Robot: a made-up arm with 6 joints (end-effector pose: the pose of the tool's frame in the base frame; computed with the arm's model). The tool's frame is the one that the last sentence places.
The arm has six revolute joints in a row. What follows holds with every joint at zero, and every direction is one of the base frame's. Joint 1 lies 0.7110 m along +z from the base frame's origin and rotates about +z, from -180.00 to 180.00 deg. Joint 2 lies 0.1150 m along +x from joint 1 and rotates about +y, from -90.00 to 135.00 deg. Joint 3 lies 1.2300 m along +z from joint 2 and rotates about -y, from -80.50 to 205.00 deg. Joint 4 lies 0.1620 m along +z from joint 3 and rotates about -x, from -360.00 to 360.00 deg. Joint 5 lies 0.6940 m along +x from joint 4 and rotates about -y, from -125.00 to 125.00 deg. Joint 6 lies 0.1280 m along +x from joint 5 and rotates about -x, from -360.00 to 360.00 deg. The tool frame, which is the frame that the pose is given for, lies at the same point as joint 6; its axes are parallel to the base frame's.
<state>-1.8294 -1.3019 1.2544 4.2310 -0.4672 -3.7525</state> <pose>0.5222 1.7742 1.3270 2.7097 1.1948 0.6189</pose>
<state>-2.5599 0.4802 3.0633 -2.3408 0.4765 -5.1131</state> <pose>0.0320 0.0715 2.1272 -1.5129 -1.3857 -0.2990</pose>
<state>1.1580 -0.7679 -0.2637 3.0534 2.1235 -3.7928</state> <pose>-0.0956 -0.1944 1.9455 -0.4299 1.6176 0.4443</pose>
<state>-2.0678 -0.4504 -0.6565 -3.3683 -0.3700 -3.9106</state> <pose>-0.2085 -0.3625 1.8546 0.4112 -1.1137 -1.8636</pose>
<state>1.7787 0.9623 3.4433 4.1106 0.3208 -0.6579</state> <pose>-0.0490 0.3933 1.8046 -0.8956 -0.4661 -1.1287</pose>
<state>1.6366 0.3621 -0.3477 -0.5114 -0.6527 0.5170</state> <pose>-0.1179 1.2105 1.4142 -0.9861 1.1018 1.6931</pose>
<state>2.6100 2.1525 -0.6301 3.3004 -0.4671 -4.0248</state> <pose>-0.4036 0.2268 -0.4538 -1.9794 0.9970 0.6662</pose>
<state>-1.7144 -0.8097 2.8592 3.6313 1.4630 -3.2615</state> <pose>0.1357 1.3568 1.1602 -1.4108 -2.0610 -1.0336</pose>
